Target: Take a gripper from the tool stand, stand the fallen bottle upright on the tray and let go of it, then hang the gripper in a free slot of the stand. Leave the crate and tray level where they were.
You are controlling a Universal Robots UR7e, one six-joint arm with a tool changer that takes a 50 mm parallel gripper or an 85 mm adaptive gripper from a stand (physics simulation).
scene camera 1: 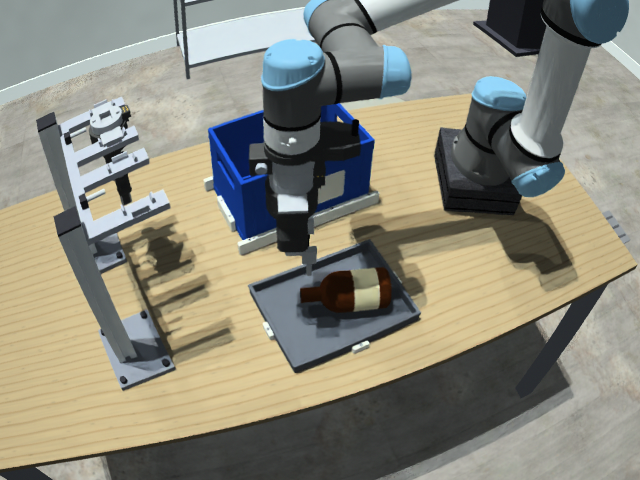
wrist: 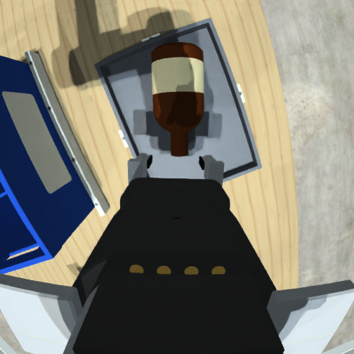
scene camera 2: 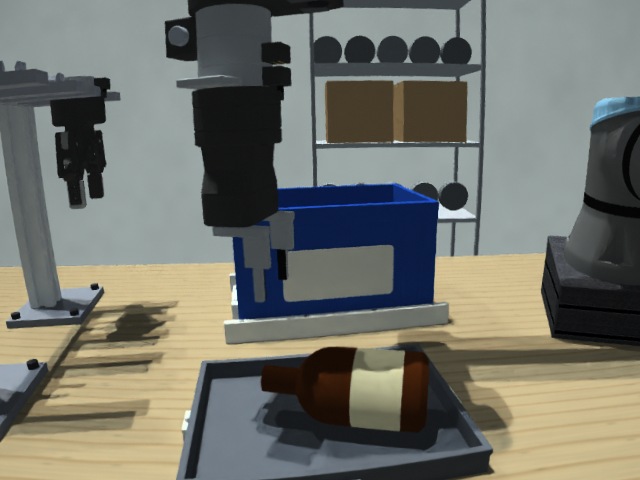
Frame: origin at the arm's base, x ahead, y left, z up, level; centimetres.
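Seen in the pictures: end effector, tool point: (scene camera 2: pixel 235 68); arm's base, origin of the base link: (scene camera 1: pixel 482 159) (scene camera 2: pixel 616 261).
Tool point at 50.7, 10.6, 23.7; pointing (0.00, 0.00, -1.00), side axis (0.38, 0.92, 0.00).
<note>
Offsets run from my tool point to a thing's top centre, as dx, dy, dz. "pt": to the spot under its first point.
The brown bottle {-8.3, +3.7, -24.9} (scene camera 1: pixel 338 291) (scene camera 2: pixel 325 390) (wrist: pixel 178 112) with a cream label lies on its side on the grey tray {-6.5, +3.5, -30.3} (scene camera 1: pixel 289 330) (scene camera 2: pixel 227 439) (wrist: pixel 120 90). Its neck points left in both scene views and toward the fingers in the wrist view. My gripper (scene camera 1: pixel 308 261) (scene camera 2: pixel 270 289) (wrist: pixel 176 162), the parallel one, is on the arm, open and empty, pointing down above the tray's crate side, near the neck end and higher than the bottle. The tool stand (scene camera 1: pixel 100 294) (scene camera 2: pixel 28 206) is at the left; the adaptive gripper (scene camera 1: pixel 123 186) (scene camera 2: pixel 80 149) hangs in it.
The blue crate {-11.0, -25.6, -15.3} (scene camera 1: pixel 361 170) (scene camera 2: pixel 361 222) (wrist: pixel 45 120) stands upright behind the tray, with white strips along its base. Small white blocks {pt -6.3, +13.8, -31.3} (scene camera 1: pixel 360 346) sit against the tray's edges. The robot's base (scene camera 1: pixel 478 191) is at the right. A shelf rack (scene camera 2: pixel 483 155) stands in the background.
</note>
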